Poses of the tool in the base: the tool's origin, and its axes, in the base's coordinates. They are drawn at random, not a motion.
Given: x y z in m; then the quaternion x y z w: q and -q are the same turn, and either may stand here.
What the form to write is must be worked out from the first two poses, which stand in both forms.
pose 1, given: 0.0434 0.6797 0.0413 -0.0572 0.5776 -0.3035 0.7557
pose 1, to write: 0.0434 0.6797 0.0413 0.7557 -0.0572 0.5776 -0.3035
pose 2, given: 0.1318 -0.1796 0.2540 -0.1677 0.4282 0.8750 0.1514
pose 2, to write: 0.1318 -0.1796 0.2540 0.1514 -0.1677 0.4282 0.8750
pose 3, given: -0.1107 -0.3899 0.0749 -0.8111 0.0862 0.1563 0.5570
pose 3, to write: -0.1107 -0.3899 0.0749 0.5570 -0.8111 0.0862 0.1563
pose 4, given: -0.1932 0.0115 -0.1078 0.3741 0.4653 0.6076 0.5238
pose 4, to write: -0.1932 0.0115 -0.1078 0.5238 0.3741 0.4653 0.6076
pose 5, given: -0.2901 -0.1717 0.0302 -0.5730 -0.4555 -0.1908 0.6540
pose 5, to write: -0.2901 -0.1717 0.0302 0.6540 -0.5730 -0.4555 -0.1908
